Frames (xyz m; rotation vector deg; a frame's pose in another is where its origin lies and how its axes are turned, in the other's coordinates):
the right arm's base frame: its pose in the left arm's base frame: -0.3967 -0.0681 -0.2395 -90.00 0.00 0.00
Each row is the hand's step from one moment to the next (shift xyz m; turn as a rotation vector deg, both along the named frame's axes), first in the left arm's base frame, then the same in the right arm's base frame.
Working: the left arm's base frame: its pose in the right arm's base frame: 0.3967 -0.2395 0.0681 90.00 0.00 0.00

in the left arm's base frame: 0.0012 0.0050 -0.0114 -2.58 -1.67 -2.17
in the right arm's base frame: 0.0012 0.0114 0.0050 -2.58 2.17 -1.67
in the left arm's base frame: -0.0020 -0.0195 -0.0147 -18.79 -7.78 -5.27
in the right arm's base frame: -0.0020 0.0147 -0.0195 -18.79 5.27 -7.78
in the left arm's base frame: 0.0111 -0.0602 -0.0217 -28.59 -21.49 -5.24
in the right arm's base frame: 0.0111 0.0217 -0.0602 -28.59 5.24 -21.49
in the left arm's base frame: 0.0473 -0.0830 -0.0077 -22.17 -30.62 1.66
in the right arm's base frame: 0.0473 0.0077 -0.0830 -22.17 -1.66 -30.62
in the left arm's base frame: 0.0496 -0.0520 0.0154 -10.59 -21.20 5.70
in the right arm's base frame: 0.0496 -0.0154 -0.0520 -10.59 -5.70 -21.20
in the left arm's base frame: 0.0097 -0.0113 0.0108 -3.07 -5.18 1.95
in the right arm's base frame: 0.0097 -0.0108 -0.0113 -3.07 -1.95 -5.18
